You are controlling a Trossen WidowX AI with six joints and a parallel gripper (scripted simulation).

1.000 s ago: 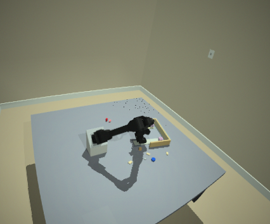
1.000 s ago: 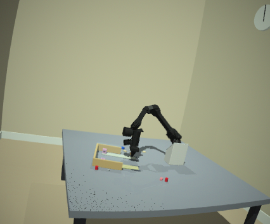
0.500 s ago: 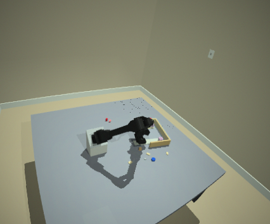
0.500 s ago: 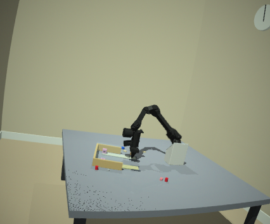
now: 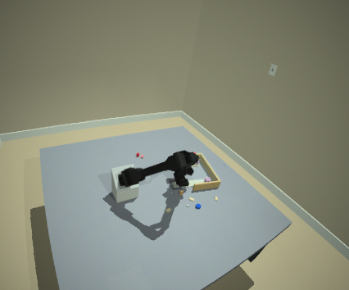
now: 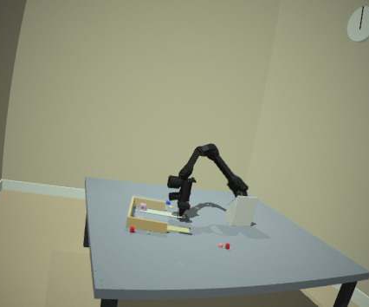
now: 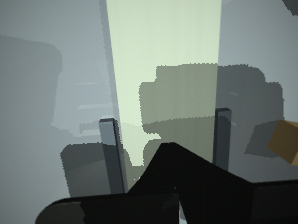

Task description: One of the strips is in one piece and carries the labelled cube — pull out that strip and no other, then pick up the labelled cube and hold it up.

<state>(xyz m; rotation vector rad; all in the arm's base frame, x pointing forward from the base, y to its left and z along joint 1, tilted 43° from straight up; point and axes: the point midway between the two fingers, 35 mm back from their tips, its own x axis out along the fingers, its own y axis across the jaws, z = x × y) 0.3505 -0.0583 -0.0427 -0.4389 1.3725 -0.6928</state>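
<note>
My gripper tip is 100 mm short of the pale green strip and 20 mm to the left of it. Also, from my gripper tip: blue piece: 210 mm to the right, 30 mm ahead.
</note>
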